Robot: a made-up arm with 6 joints.
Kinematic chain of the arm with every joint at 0, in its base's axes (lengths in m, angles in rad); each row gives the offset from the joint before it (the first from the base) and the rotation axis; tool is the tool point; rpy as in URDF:
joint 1: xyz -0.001 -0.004 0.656 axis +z
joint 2: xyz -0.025 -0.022 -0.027 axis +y
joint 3: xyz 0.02 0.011 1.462 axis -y
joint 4: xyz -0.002 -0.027 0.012 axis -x
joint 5: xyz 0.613 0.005 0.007 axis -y
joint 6: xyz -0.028 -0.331 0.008 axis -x
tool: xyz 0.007 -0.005 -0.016 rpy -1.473 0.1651 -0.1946
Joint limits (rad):
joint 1: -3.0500..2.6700
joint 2: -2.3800..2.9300
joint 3: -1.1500..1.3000
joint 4: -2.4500..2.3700
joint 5: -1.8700..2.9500
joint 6: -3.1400..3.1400
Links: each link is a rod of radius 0.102 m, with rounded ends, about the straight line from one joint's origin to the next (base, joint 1, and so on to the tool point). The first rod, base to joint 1, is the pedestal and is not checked.
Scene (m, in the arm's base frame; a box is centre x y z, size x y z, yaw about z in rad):
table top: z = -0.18
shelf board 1: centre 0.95 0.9 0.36 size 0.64 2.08 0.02 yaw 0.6
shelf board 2: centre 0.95 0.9 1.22 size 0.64 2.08 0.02 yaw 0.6
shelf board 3: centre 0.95 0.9 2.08 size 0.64 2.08 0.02 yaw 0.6
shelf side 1: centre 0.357 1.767 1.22 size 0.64 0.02 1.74 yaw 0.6
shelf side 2: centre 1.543 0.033 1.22 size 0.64 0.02 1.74 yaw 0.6
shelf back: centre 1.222 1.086 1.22 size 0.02 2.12 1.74 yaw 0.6
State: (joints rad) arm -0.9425 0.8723 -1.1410 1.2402 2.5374 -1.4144
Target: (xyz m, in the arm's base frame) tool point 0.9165 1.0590 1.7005
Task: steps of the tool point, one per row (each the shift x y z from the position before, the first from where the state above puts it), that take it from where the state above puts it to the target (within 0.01 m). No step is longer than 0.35 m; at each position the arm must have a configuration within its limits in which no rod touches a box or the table.
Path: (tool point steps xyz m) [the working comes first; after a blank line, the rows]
Joints at the target: 0.8781 0.5226 -0.2176 1.6206 2.5593 -1.3865
Straight joint move there: touches shelf board 2, shelf side 2.

1: 0.2216 0.1986 0.1685
2: 0.1329 0.2533 0.1648
3: 0.0316 0.2679 0.1573
4: -0.0644 0.2408 0.1463
5: -0.1384 0.1783 0.1314
6: -0.1775 0.0925 0.1131
7: -0.1753 0.0004 0.0915
8: 0.1751 0.2964 0.0339
9: 0.1866 0.2767 -0.0437
10: 0.1873 0.2437 -0.1186

